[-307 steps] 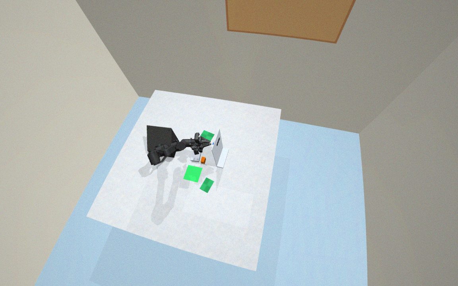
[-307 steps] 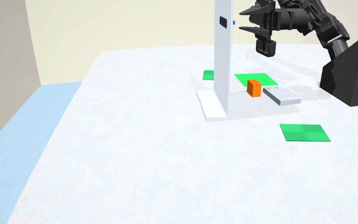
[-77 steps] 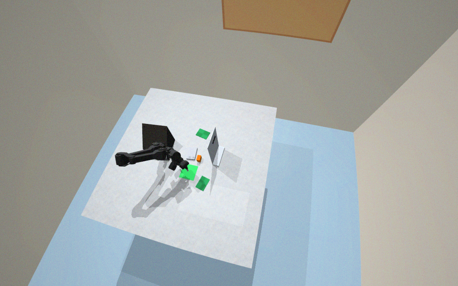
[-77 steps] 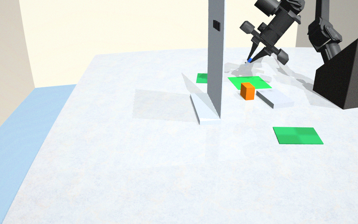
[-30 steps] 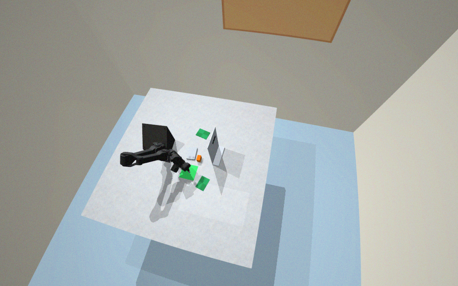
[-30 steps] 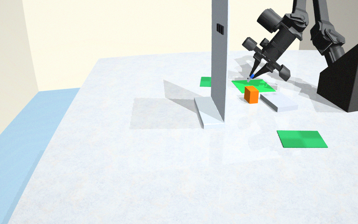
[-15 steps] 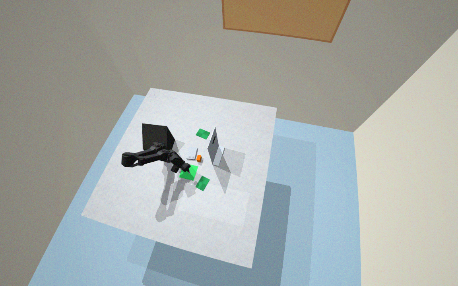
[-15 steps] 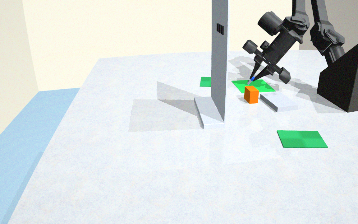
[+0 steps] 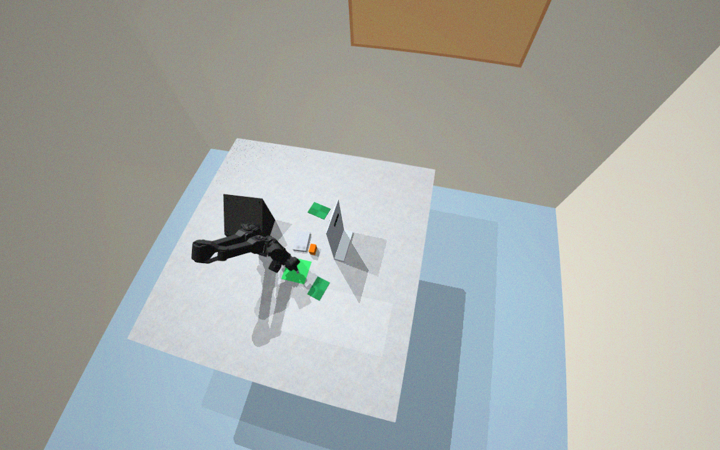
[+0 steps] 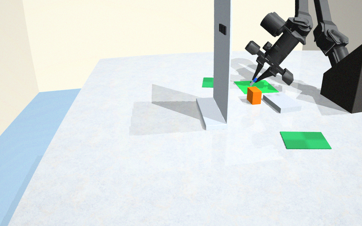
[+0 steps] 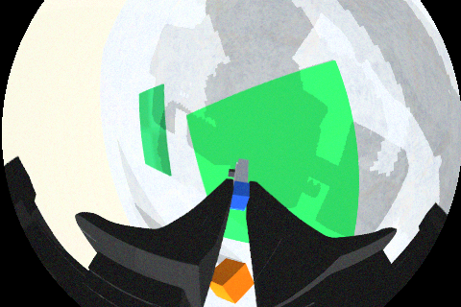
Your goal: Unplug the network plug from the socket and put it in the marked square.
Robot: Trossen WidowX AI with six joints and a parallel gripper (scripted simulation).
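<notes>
Now: gripper tip right at the network plug. Round my gripper tip: flat grey block: 160 mm to the left, 20 mm behind, 10 mm below; orange block: 120 mm to the left, 60 mm ahead; grey panel: 190 mm ahead, 180 mm to the left, 120 mm above.
</notes>
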